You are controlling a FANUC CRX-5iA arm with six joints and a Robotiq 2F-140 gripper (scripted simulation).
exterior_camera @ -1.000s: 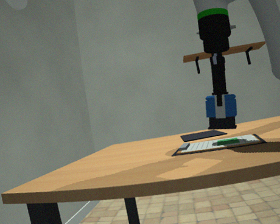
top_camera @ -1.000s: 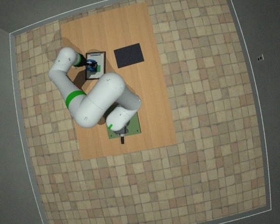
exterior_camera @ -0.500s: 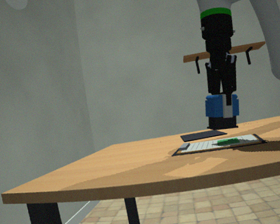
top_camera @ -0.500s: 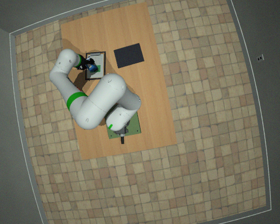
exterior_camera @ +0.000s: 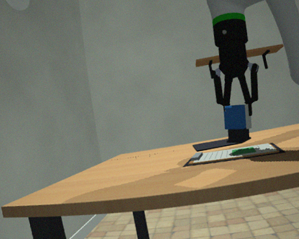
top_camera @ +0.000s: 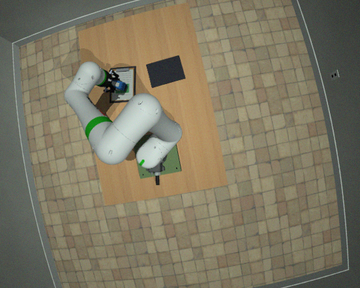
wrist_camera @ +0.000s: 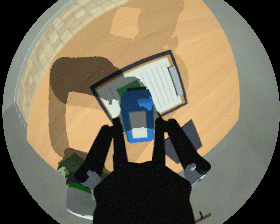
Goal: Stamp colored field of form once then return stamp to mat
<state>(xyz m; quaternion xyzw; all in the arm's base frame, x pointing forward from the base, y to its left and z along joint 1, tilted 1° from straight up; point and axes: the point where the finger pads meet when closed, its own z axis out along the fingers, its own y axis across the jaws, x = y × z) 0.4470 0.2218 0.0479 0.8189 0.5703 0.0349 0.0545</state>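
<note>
My hand is 9 cm above the form and 4 cm short of it. The rest, counted from my hand: blue stamp 2 cm below; then dark mat 30 cm to the right, 10 cm below, 10 cm ahead.
</note>
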